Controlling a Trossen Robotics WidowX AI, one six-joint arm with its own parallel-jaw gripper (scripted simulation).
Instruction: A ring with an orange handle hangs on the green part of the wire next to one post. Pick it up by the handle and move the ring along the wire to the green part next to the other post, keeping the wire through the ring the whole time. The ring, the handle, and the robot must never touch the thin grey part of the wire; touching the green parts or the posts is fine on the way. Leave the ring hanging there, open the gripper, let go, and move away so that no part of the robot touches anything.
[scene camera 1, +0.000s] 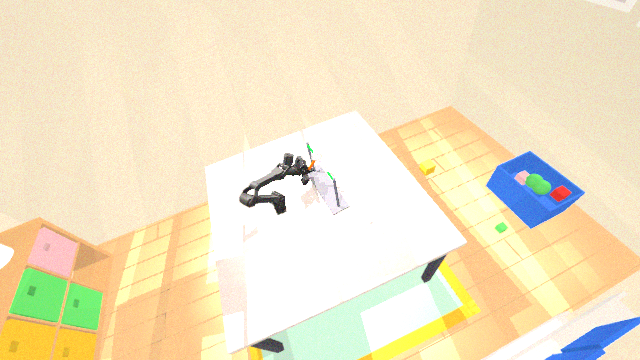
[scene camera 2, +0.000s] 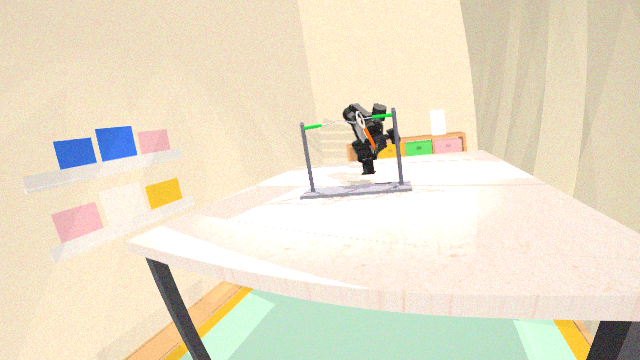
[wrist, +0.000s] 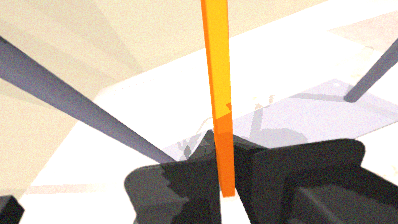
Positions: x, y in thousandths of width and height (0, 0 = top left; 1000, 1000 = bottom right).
Labels:
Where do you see a wire stand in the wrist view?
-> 840, 489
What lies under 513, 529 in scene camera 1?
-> A wire stand.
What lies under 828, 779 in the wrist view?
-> The gripper.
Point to the gripper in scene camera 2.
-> At 585, 429

